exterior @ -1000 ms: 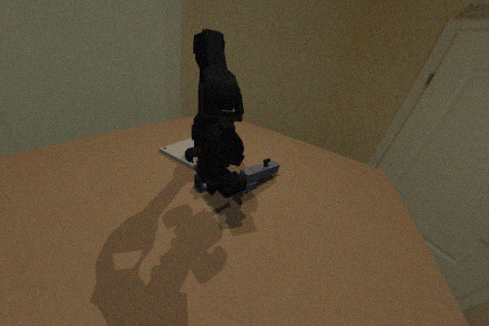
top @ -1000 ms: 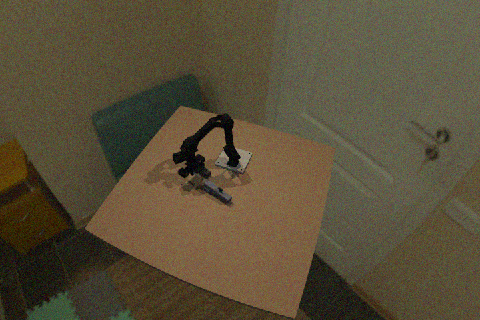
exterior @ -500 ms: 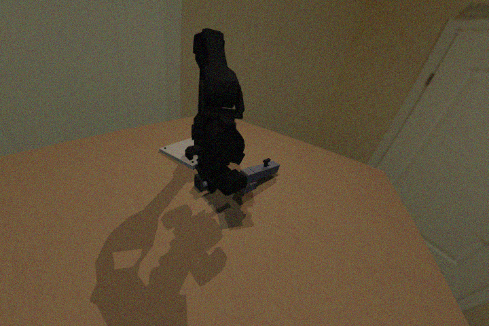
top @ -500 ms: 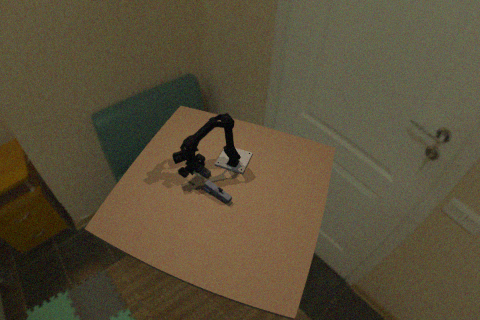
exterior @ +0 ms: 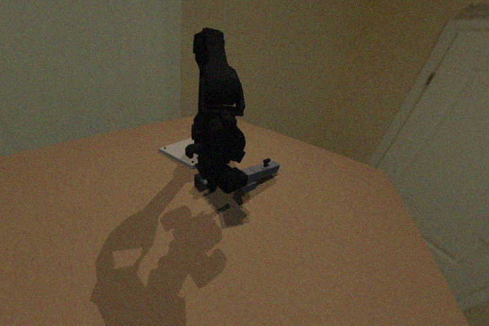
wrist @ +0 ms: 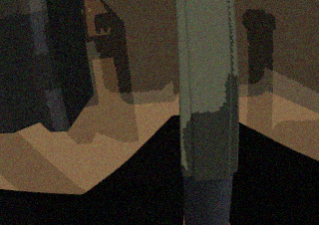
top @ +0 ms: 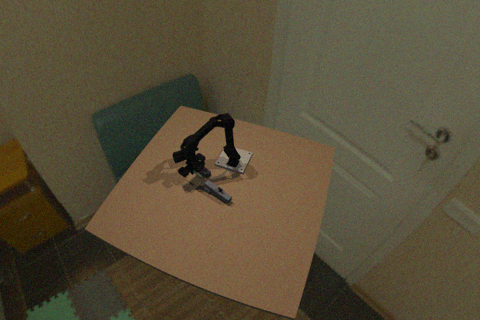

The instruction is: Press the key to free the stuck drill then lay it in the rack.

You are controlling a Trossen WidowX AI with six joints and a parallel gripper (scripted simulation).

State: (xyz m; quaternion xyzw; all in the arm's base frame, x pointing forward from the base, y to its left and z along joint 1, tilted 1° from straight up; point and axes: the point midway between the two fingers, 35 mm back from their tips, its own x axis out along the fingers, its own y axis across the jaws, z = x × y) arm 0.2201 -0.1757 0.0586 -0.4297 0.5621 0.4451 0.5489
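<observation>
My gripper tip is 60 mm past the dark block, 50 mm to the right of it and 30 mm above it. From my gripper tip the other things lie so: small dark key 220 mm to the left, 60 mm ahead, 10 mm above; then drill 40 mm to the left, 30 mm above, 10 mm ahead.
</observation>
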